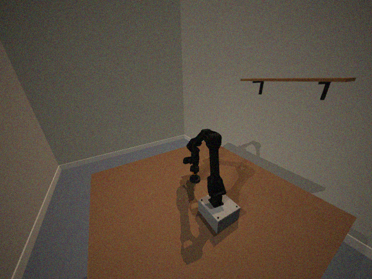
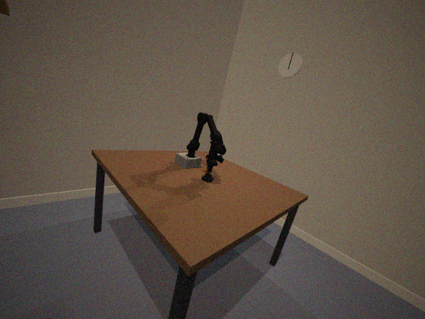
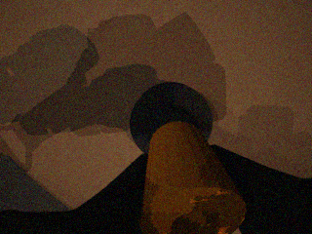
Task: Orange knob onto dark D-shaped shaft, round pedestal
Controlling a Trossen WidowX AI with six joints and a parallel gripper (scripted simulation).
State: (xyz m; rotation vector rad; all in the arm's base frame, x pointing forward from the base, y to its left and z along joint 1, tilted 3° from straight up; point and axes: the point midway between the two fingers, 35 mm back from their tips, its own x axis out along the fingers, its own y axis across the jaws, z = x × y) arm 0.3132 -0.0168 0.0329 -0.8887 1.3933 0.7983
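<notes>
Right now my gripper tip is 20 mm below the orange knob. Also, from my gripper tip: round pedestal (40 mm below).
</notes>
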